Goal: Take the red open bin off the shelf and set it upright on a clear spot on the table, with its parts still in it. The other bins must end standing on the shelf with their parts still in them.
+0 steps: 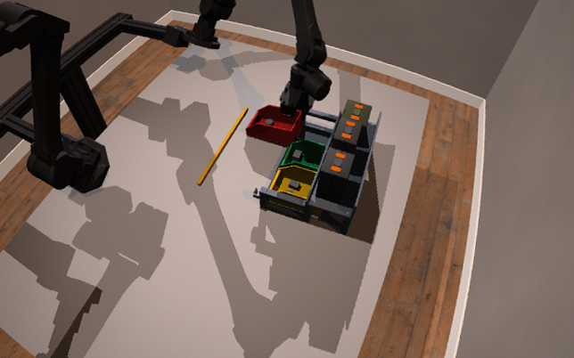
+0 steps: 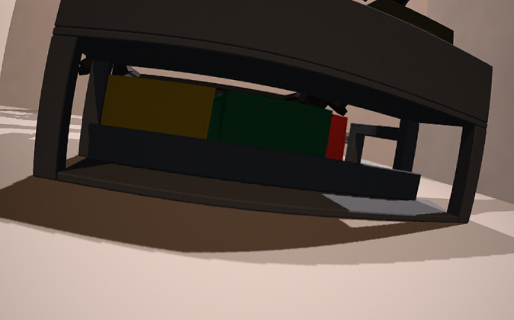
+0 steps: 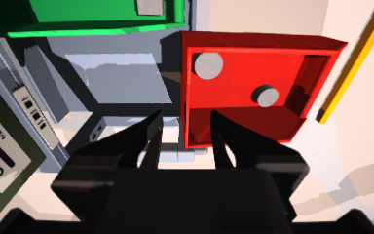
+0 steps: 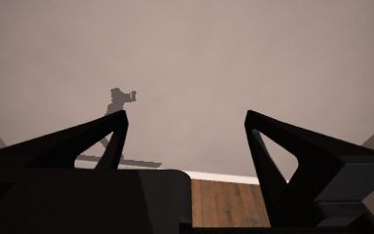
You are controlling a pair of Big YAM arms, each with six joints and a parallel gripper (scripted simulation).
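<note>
Now: left hand 80 mm past the red open bin and 70 mm above it. Round my left hand: grey shelf (120 mm ahead, 100 mm to the right, 40 mm below); then green bin (90 mm ahead, 100 mm to the right, 70 mm below).
</note>
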